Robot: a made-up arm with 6 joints.
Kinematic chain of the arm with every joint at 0, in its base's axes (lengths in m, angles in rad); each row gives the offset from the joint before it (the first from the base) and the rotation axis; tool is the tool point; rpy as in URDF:
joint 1: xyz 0 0 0.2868 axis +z
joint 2: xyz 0 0 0 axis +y
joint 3: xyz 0.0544 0 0.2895 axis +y
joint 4: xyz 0.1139 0 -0.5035 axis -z
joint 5: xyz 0 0 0 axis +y
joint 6: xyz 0.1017 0 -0.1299 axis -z
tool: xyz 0 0 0 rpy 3.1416 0 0
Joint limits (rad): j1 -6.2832..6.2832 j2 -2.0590..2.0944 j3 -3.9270..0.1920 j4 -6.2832..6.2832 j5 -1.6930..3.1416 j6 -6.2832..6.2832
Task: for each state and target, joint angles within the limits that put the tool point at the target. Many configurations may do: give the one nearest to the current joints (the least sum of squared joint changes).
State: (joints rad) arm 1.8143 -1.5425 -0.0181 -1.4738 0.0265 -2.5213
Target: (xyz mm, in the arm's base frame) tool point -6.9 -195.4 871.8
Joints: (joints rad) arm 1.9897 -1.9688 -0.7969 -1.3506 0.1023 -2.5213
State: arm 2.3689 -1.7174 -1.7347 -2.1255 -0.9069 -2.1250
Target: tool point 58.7 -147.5 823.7
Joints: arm 2.6066 -1.4959 -1.3518 -2.5098 -1.0051 -2.1250
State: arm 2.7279 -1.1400 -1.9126 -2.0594 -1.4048 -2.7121
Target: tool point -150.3 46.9 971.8
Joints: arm 2.1794 -0.6277 -2.0138 -2.5134 -1.0036 -2.7121
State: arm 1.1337 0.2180 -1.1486 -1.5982 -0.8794 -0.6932
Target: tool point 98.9 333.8 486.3
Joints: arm 0.9048 -0.4754 -0.7284 -1.9068 -1.5072 -0.6932
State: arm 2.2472 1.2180 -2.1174 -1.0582 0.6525 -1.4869
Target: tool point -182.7 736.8 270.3
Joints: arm 1.9067 0.4042 -1.4610 -0.9492 1.2165 -1.4869
